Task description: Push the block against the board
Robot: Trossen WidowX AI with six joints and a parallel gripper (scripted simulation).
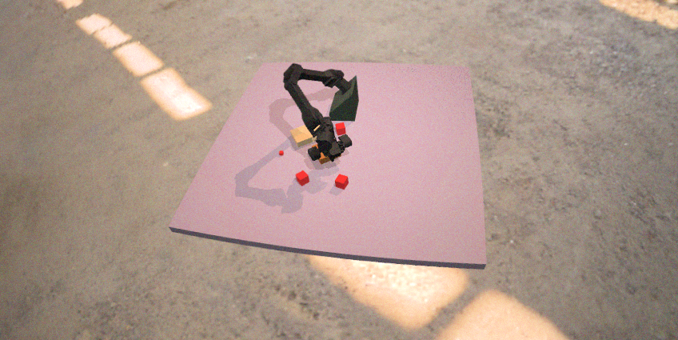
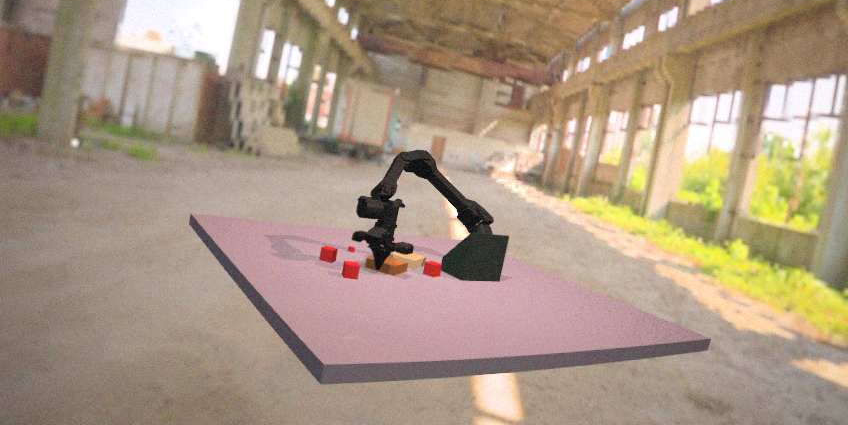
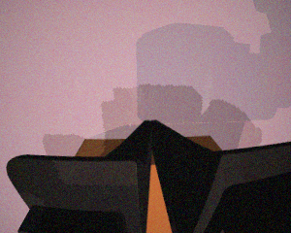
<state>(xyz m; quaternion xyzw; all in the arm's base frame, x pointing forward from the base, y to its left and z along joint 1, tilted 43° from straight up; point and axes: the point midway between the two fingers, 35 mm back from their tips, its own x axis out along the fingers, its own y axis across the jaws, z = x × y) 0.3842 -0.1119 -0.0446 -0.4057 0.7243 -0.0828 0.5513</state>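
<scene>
The square block is 6 cm behind my gripper tip, 3 cm to the right of it and 1 cm above it. Also, from my gripper tip: red piece 6 cm behind, 25 cm to the right; board 18 cm behind, 13 cm to the right, 1 cm above.
</scene>
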